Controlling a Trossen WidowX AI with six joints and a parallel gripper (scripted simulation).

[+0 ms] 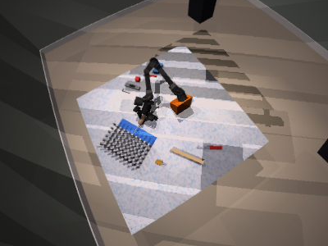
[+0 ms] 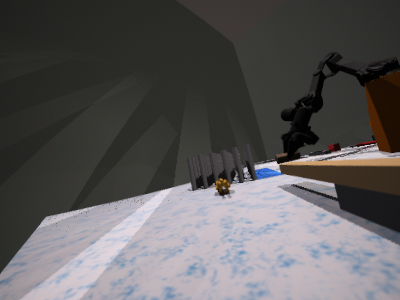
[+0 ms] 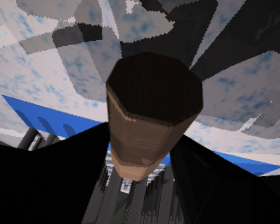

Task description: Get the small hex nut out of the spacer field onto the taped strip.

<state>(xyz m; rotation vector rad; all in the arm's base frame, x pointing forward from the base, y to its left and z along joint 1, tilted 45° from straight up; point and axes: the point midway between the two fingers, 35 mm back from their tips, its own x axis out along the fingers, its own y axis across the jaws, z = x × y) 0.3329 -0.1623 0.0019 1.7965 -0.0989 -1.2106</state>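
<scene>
The blue taped strip is 10 cm ahead of my gripper tip, 4 cm to the left of it and 3 cm below it. The rest, counted from my gripper tip: yellow knobbly object: 38 cm to the left, 9 cm ahead, 2 cm below; red cube: 39 cm to the right, 21 cm behind, 1 cm below; grey bar: 36 cm to the right, 12 cm behind, 2 cm below.
</scene>
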